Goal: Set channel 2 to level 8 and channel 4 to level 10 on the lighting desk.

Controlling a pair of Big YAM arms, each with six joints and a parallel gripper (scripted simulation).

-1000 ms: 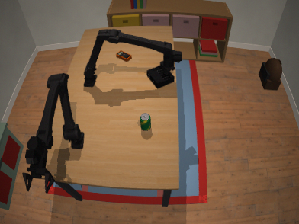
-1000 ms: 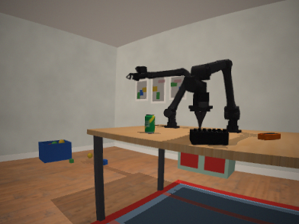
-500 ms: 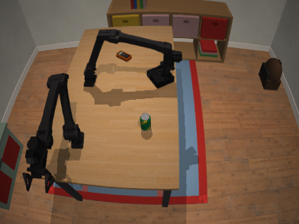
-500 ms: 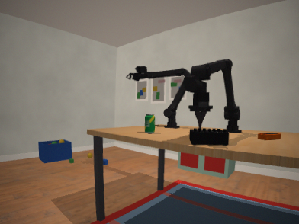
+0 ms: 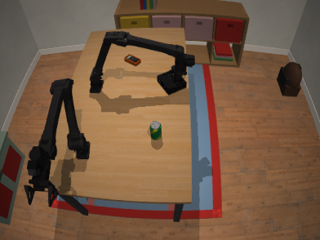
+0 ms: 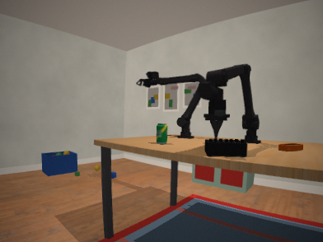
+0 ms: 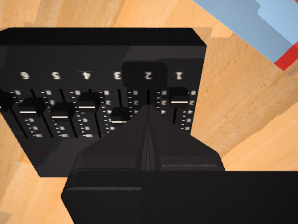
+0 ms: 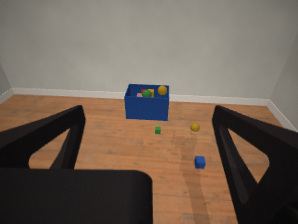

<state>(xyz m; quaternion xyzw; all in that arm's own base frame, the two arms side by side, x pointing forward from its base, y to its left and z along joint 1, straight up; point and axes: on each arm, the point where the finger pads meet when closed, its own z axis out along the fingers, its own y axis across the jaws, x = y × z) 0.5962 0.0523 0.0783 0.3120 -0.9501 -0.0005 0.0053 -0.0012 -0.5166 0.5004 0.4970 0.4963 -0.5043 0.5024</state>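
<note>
My left gripper is now 10 mm to the left of the channel 2 knob, 10 mm past it and 10 mm above it. Also, from my left hand: channel 3 knob: 20 mm behind, 10 mm to the left, 10 mm below; then channel 4 cap: 40 mm to the left, 20 mm behind, 10 mm below.
</note>
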